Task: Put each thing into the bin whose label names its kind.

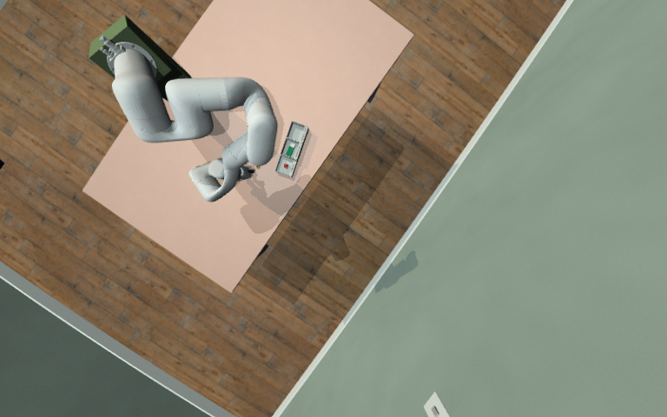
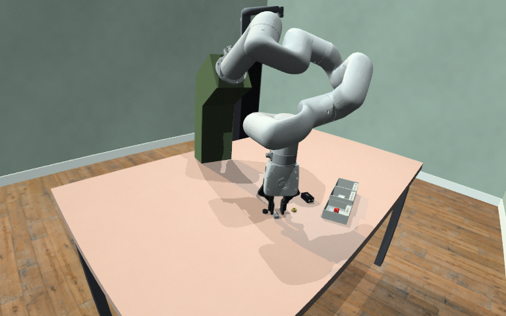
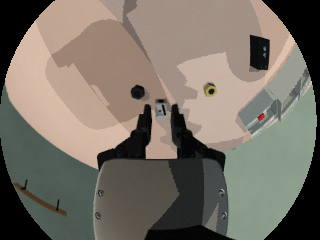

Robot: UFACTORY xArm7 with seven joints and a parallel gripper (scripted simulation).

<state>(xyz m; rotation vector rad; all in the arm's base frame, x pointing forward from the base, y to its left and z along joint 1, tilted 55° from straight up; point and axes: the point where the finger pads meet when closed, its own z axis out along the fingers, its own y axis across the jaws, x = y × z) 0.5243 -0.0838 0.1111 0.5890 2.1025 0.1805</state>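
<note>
My gripper is now 30 mm above the grey piece. Round my hand: black block 170 mm to the left, 30 mm below; yellow ring 10 mm ahead, 70 mm to the left, 30 mm below; black round piece 40 mm behind, 10 mm to the right, 30 mm below.
</note>
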